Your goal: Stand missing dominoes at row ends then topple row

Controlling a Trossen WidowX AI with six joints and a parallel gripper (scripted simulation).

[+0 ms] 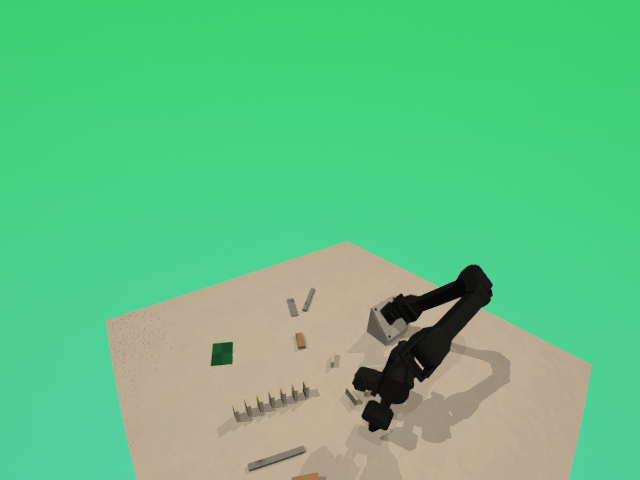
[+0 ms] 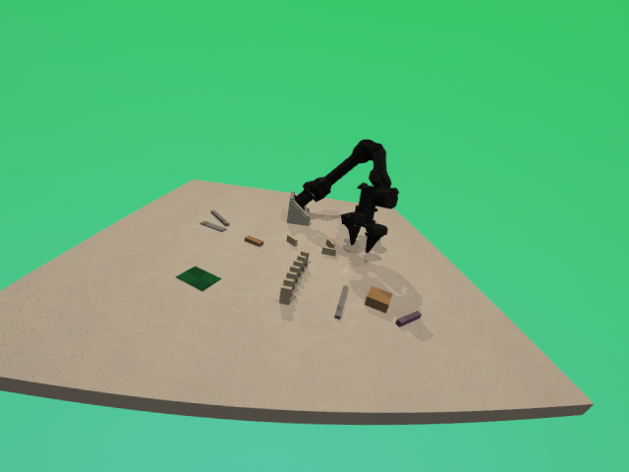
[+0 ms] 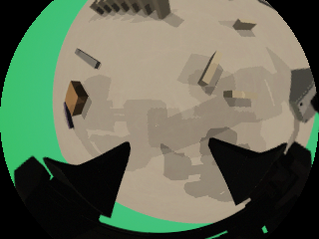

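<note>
The brown box is 23 cm ahead of my gripper tip, 3 cm below it and 2 cm to the right of it. Round my gripper tip: long grey bar 23 cm ahead, 12 cm to the right, 4 cm below; purple bar 30 cm ahead, 4 cm to the left, 4 cm below; green patch 49 cm to the right, 14 cm ahead, 5 cm below.
</note>
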